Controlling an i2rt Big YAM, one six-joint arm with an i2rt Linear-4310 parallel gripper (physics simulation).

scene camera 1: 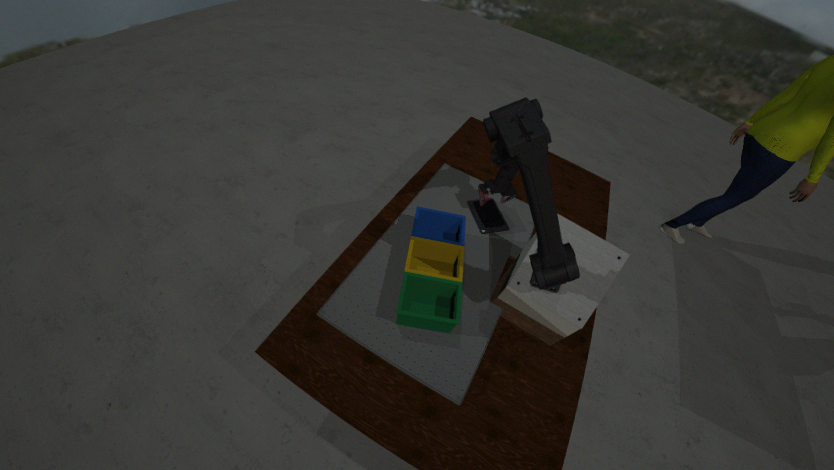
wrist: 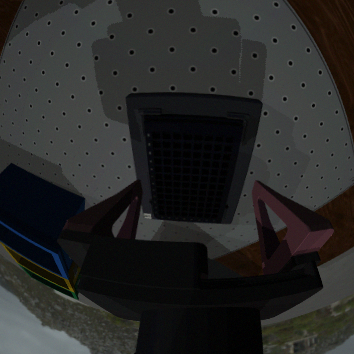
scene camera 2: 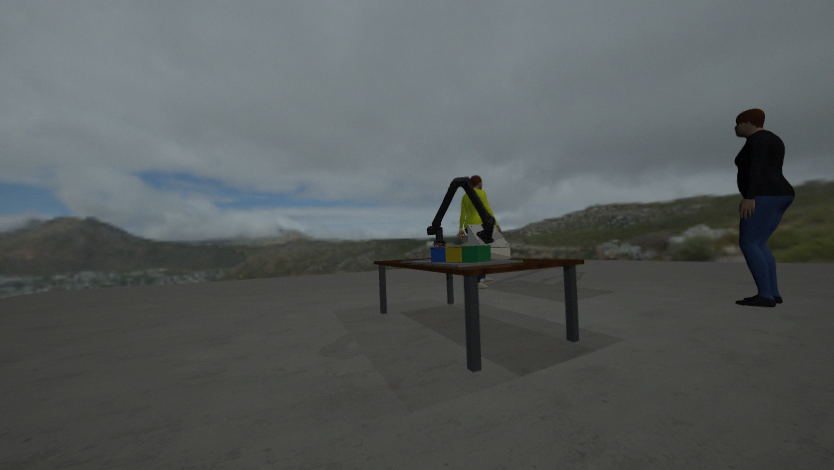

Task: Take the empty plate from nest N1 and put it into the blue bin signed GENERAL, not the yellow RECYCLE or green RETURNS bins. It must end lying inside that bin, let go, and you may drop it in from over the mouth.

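Frame: origin at the arm's base, x up, y left, z back, level; metres.
Where they show: gripper, fingertip midpoint: (scene camera 1: 491,203) (wrist: 197,185); arm's base at its link origin: (scene camera 1: 548,269) (scene camera 2: 484,237).
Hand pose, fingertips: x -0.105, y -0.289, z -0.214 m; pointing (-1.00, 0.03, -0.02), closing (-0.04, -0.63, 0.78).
Each offset is from my fingertips to the top centre of the thing. Level surfaces: height alone.
The dark plate {dx -0.027, dy +0.019, dz +0.006 m} (scene camera 1: 490,214) (wrist: 192,170), with a grid of wells, lies in the dark grey nest {dx -0.035, dy +0.019, dz +0.006 m} (wrist: 195,104). My gripper (scene camera 1: 495,200) (scene camera 2: 439,245) (wrist: 197,185) is open and empty, above the nest. In the wrist view its reddish fingers stand apart, one toward each side of the plate's lower end. The blue bin {dx +0.047, dy +0.366, dz -0.111 m} (scene camera 1: 438,224) (scene camera 2: 437,255) (wrist: 40,200) stands beside the nest. The inside that shows in scene camera 1 holds no visible plate. No sign or nest label is readable. The plate is too small to make out in scene camera 2.
The yellow bin (scene camera 1: 434,259) (scene camera 2: 453,255) and green bin (scene camera 1: 428,300) (scene camera 2: 477,253) stand in a row with the blue one on the perforated board {dx -0.053 m} (scene camera 1: 373,303). A pale block (scene camera 1: 589,256) stands by the arm base. People stand away from the wooden table (scene camera 1: 496,408).
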